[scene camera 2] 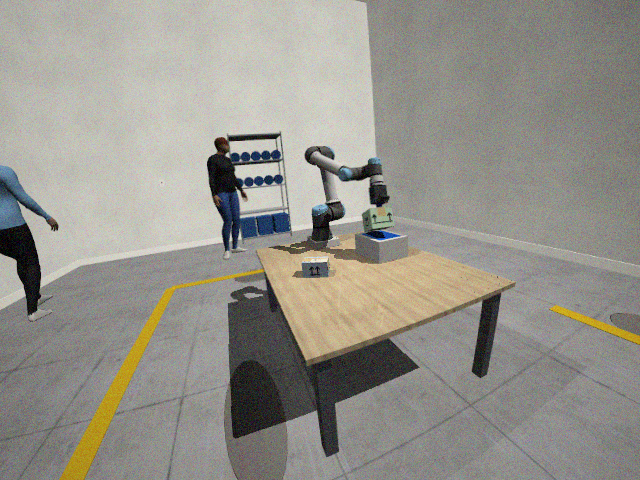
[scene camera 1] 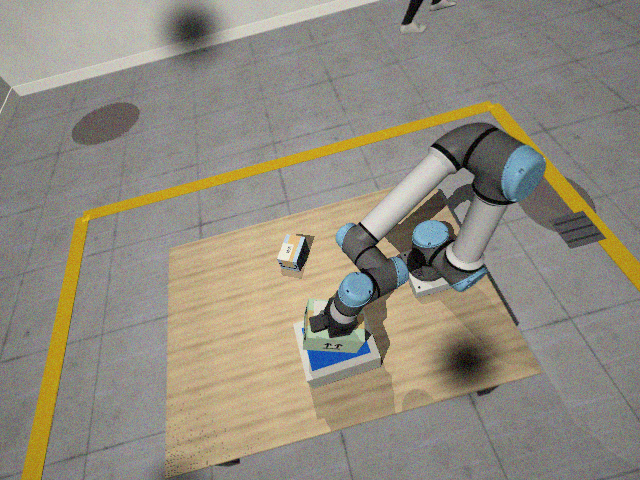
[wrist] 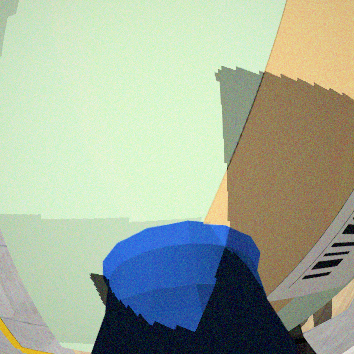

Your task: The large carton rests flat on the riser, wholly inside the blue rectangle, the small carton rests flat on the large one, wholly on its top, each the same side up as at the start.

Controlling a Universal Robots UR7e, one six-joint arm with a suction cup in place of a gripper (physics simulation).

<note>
The suction cup (wrist: pixel 185 280) holds a large carton (scene camera 1: pixel 319 341), which touches nothing else. The table carries a small carton (scene camera 1: pixel 291 256).
The large carton is seen too in the wrist view (wrist: pixel 122 122). The wrist view does not show the small carton: it is out of frame.
</note>
